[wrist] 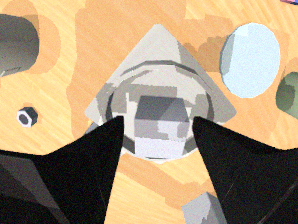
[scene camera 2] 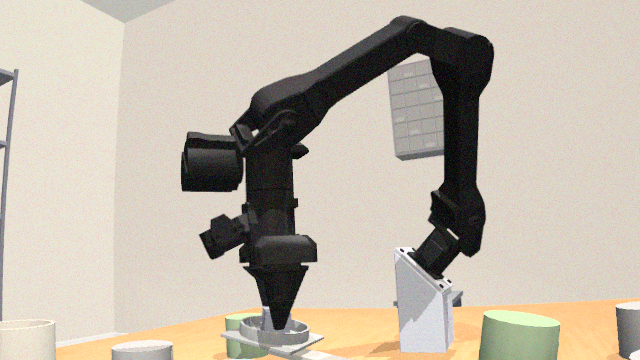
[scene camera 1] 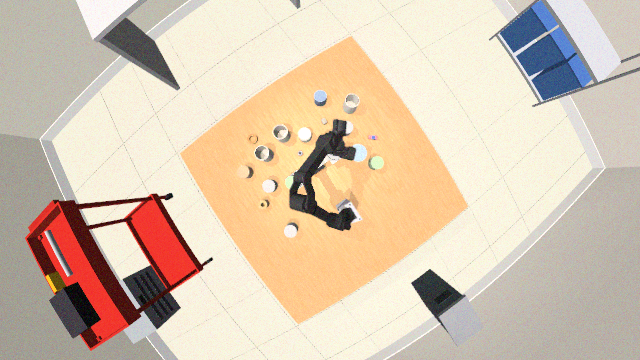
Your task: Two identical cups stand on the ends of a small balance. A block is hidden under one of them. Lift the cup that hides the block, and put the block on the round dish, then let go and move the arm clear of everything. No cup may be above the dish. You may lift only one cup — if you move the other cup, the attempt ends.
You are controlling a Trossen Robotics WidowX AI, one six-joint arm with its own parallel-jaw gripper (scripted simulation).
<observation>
In view: my gripper (scene camera 2: pixel 275 326), a grey block (wrist: pixel 161 126) and a pale blue round dish (wrist: pixel 249 61).
My gripper also shows in the wrist view (wrist: pixel 159 122).
</observation>
